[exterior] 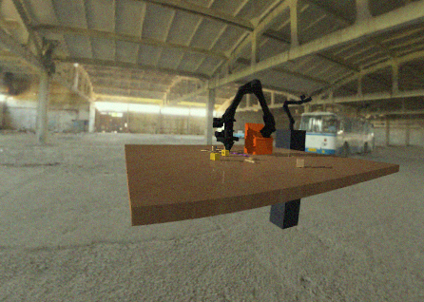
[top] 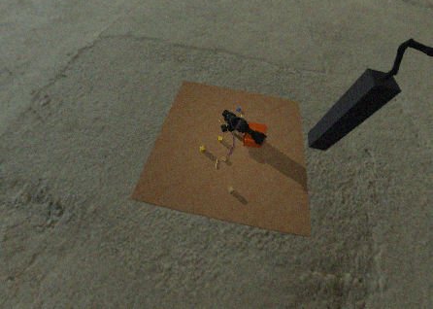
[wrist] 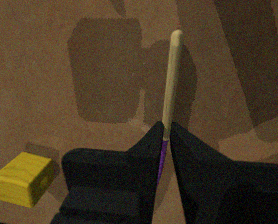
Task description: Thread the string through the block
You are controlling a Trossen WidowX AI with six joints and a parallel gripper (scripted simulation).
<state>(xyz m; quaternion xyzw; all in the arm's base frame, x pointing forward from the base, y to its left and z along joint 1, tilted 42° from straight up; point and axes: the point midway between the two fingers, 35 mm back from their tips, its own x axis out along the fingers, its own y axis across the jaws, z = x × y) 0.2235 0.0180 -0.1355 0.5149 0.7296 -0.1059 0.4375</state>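
My gripper tip is now 29 cm to the right of the round button and 1 cm below it. Also, from my gripper tip: blue piece 28 cm to the right, 3 cm behind, 1 cm above; then tan cube 52 cm to the left, 10 cm behind, 2 cm above.
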